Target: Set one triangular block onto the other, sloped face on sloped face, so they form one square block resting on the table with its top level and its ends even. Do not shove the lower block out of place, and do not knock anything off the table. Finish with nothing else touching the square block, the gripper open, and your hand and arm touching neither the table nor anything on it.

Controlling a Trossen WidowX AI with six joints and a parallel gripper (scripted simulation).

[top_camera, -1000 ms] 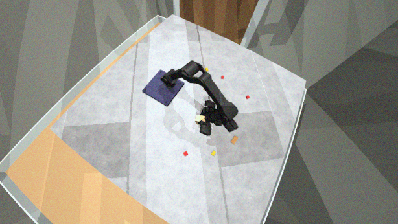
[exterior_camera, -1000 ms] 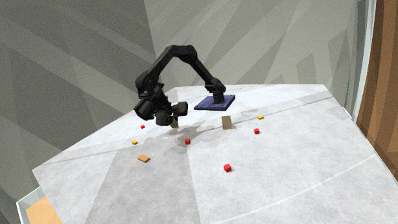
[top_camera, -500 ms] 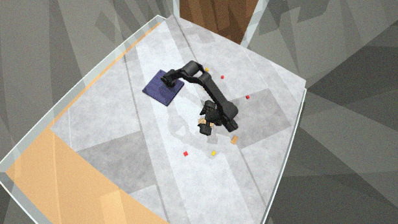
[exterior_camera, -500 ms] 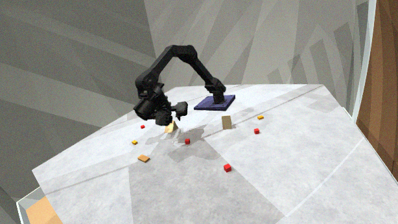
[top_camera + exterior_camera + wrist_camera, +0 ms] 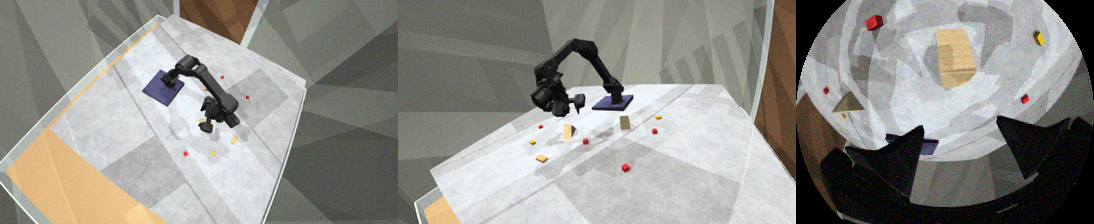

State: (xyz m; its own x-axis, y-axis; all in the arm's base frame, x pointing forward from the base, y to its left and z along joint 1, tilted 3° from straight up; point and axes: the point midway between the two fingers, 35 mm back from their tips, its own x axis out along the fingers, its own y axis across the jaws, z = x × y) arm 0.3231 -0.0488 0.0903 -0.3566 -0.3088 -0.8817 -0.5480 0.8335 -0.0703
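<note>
The tan triangular block is 4 cm ahead of my gripper tip, 2 cm to the left of it and 5 cm below it. Round my gripper tip: flat tan tile (23 cm ahead, 6 cm to the left, 7 cm below).
</note>
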